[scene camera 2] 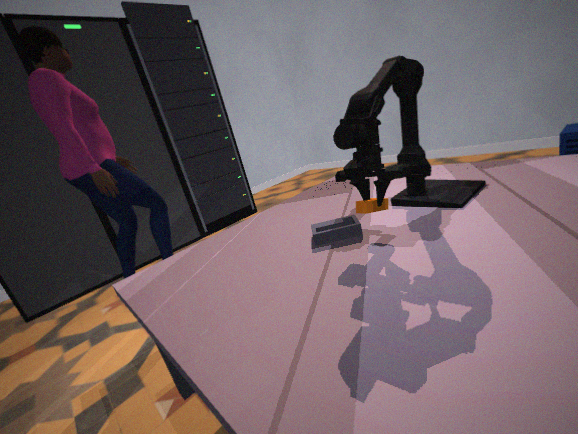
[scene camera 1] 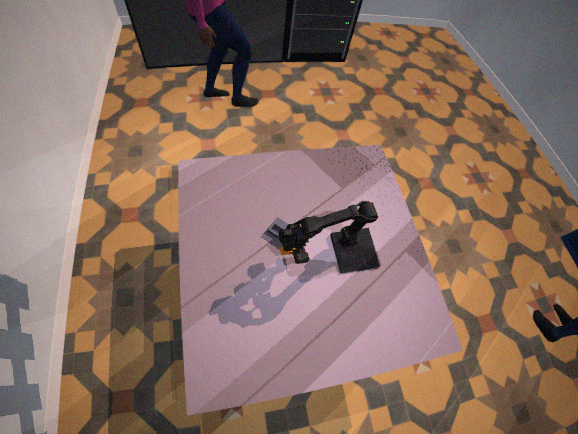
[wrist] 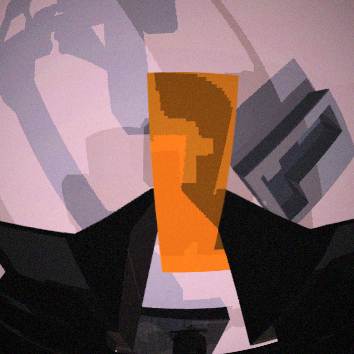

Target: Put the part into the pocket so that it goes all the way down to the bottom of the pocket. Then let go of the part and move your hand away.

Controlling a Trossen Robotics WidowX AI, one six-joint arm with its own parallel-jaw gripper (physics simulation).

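Places are measured from the arm's base along level axes (x back, y left, z down), in centimetres.
Where they show: gripper, fingertip midpoint: (scene camera 2: 373, 206) (scene camera 1: 293, 250) (wrist: 186, 195); arm's base, origin of the base link: (scene camera 2: 416, 192) (scene camera 1: 346, 241) (wrist: 189, 337).
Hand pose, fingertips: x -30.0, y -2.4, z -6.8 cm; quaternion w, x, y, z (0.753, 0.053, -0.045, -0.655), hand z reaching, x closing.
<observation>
Each offset is from my fingertips to the centre of the thing. "spot": to the spot under its first point. Level surfaces: height alone.
The part, an orange block @(dz -0.4, dx -0.3, dy -1.5 cm) (scene camera 1: 286, 251) (scene camera 2: 366, 206) (wrist: 170, 215), is held between the fingertips of my gripper (scene camera 2: 375, 201) (wrist: 186, 195), which is shut on it. The part appears to hang a little above the table. The grey pocket block @(dz +7.3, dx +0.8, dy -13.5 cm) (scene camera 1: 271, 232) (scene camera 2: 337, 242) (wrist: 280, 134) stands on the table beside the part, apart from it. Its pocket, a dark stepped slot @(spot: dz +7.3, dx +0.0, dy -15.1 cm) (wrist: 314, 150), opens upward and runs diagonally in the wrist view, at an angle to the part's long side. The pocket's bottom is shaded. The part's underside is hidden in the wrist view.
The pinkish table @(dz +9.2 cm) (scene camera 1: 240, 360) (scene camera 2: 225, 310) carries the arm's black base plate (scene camera 1: 356, 255) (scene camera 2: 450, 192), and the arm's shadow falls across it. A person in a pink top (scene camera 2: 75, 120) and dark server cabinets (scene camera 1: 215, 35) (scene camera 2: 190, 110) stand beyond the table.
</observation>
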